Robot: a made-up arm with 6 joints.
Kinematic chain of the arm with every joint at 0, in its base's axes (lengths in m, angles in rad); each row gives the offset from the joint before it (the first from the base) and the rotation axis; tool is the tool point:
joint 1: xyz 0 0 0.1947 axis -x
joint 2: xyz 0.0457 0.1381 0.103 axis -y
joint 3: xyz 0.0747 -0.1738 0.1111 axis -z
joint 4: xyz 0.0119 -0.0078 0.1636 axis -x
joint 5: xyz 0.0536 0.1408 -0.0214 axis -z
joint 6: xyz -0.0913 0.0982 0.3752 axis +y
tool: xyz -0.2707 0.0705 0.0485
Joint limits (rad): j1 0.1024..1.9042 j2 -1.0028..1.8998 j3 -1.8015..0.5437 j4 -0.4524..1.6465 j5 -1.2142..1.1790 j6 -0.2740..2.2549
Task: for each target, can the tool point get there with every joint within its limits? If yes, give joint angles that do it. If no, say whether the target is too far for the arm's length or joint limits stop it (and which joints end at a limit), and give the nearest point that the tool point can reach.
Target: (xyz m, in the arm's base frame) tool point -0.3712 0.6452 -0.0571
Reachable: yes | joints 1.4710 0.1609 -0.3811 0.8872 -0.7751 0.6919
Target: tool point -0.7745 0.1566 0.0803
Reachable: yes | joints 0.4819 1.3527 -0.9142 0.3315 -0.7139 1.6949
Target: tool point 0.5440 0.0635 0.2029
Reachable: no: joint limits stop it (at a limit: joint 1, joint 3, joint 4, joint 5, joint 6) | nearest point 0.4492 0.1617 0.2097 | short by 0.137 m
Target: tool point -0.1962 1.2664 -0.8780
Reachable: no: too far | nearest point -0.1080 0.8639 -0.4313 | short by 0.608 m
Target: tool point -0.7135 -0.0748 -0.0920
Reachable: yes | joints 1.2521 1.5978 -0.3525 0.4094 -0.6248 0.9638
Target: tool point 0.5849 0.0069 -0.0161
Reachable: no: joint limits stop it (at a limit: joint 3, joint 4, joint 6) | nearest point 0.5975 0.0086 -0.0691 | short by 0.055 m
